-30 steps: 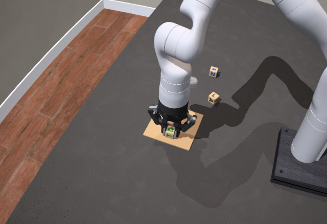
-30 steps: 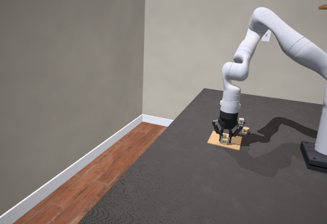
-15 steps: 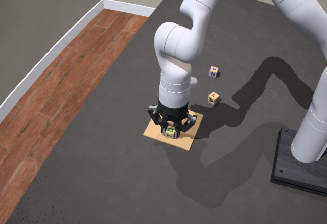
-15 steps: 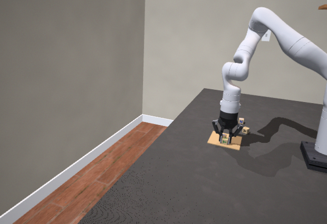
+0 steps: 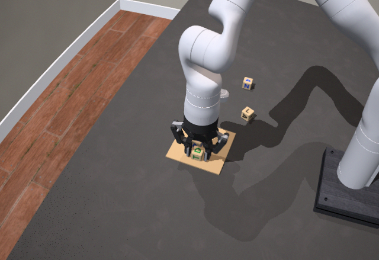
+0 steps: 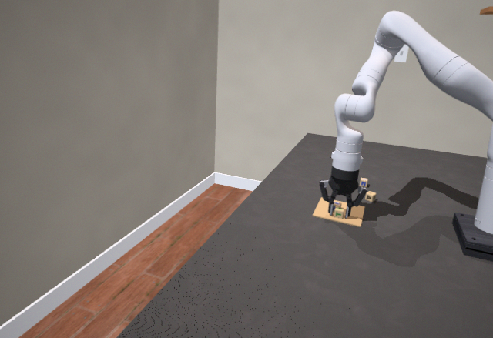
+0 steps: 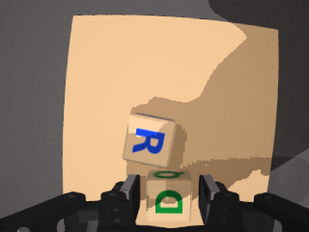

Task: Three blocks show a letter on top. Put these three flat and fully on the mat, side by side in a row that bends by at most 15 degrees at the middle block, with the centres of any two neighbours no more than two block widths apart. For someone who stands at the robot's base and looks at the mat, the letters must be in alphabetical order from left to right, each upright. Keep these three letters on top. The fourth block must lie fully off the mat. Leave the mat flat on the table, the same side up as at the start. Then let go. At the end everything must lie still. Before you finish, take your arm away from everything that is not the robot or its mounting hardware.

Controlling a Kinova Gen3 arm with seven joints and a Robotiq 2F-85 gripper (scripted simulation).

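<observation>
Right now the tan mat is 4 cm to the right of my hand and 2 cm below it.
</observation>
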